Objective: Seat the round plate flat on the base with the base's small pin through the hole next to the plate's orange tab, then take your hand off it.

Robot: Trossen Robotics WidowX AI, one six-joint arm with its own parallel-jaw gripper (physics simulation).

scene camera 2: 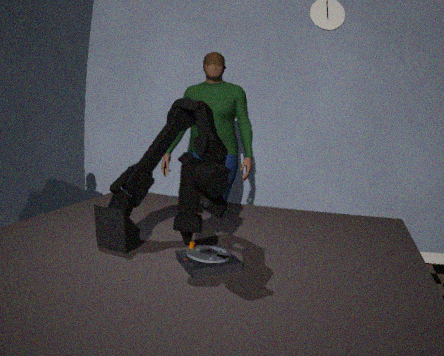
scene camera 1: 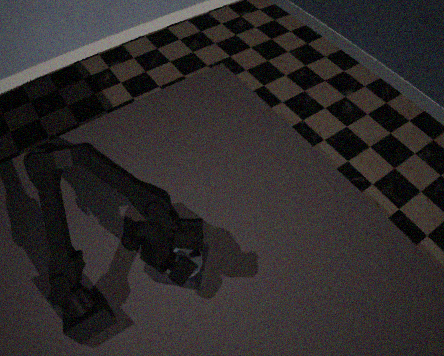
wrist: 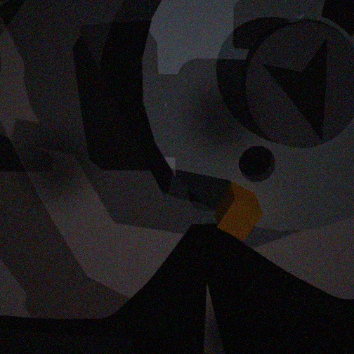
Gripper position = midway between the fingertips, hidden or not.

my gripper: scene camera 2 187, 244; scene camera 1 159, 267; wrist 202, 234
